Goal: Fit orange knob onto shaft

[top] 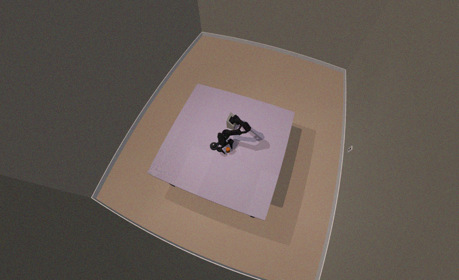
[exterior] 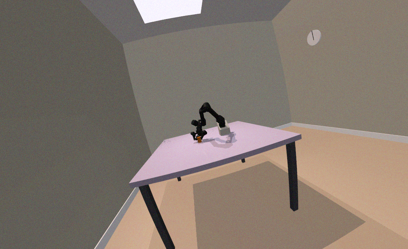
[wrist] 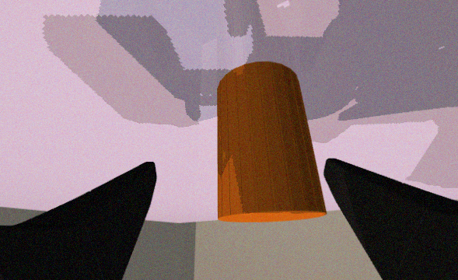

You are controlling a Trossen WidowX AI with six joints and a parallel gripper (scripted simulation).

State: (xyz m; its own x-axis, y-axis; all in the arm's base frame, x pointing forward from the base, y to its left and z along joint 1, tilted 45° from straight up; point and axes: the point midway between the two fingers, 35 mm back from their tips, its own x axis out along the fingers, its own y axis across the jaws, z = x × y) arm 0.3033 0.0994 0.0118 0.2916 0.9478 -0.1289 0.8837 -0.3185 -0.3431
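Right now my gripper tip is 2 cm past the orange knob, 1 cm to the left of it and 1 cm below it. Also, from my gripper tip: dark round pedestal 17 cm to the right.
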